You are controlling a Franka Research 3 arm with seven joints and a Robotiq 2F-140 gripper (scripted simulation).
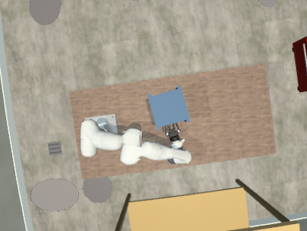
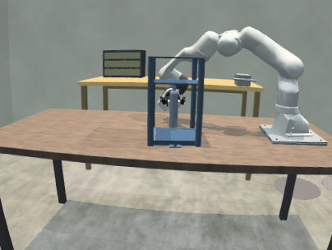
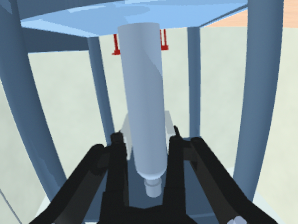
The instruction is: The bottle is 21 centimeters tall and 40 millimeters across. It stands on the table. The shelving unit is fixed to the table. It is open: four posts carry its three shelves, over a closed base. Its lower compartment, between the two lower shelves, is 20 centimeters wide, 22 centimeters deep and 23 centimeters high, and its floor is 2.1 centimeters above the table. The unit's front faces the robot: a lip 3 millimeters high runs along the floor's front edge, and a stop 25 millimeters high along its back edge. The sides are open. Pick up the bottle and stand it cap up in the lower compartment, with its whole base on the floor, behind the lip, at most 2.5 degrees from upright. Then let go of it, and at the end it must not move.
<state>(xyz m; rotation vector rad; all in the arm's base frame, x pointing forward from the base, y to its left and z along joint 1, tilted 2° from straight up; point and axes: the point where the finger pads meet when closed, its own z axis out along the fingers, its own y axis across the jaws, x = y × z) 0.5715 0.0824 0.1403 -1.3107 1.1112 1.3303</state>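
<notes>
My hand is 10 mm past the shelving unit, 70 mm to the right of it and 30 mm below it.
</notes>
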